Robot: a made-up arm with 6 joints.
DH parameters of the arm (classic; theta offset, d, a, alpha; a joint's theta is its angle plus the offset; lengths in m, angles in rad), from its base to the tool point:
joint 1: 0 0.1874 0 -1.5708
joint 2: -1.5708 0 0.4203 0
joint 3: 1.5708 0.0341 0 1.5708
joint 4: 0 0.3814 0 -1.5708
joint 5: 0 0 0 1.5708
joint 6: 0 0.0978 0 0
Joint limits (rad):
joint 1: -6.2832..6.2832
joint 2: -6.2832..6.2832
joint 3: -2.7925..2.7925
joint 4: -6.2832..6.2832
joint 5: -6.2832..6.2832
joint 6: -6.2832..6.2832
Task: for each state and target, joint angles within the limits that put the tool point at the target. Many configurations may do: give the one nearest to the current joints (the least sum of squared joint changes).
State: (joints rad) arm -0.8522 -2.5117 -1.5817 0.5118 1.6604 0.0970
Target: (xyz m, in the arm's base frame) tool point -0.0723 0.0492 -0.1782
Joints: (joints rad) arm -0.3059 -1.9751 -2.4105 -0.0965 1.8877 0.0970
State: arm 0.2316 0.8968 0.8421 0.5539 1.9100 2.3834
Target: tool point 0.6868 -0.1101 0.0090
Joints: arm -0.2755 1.3842 0.7054 0.5037 1.7039 2.3834
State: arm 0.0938 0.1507 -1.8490 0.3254 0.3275 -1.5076
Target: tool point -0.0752 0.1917 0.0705
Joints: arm -0.9602 -0.5529 -2.6895 0.4799 0.3202 -1.5076
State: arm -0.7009 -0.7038 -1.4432 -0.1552 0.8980 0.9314
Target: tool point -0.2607 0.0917 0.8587
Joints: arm -0.3012 0.1800 -1.3087 -0.2810 1.0753 0.9314
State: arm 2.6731 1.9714 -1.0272 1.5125 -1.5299 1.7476
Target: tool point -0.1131 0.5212 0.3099
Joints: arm 1.9005 2.0951 -1.5872 1.3958 -1.6716 1.7476
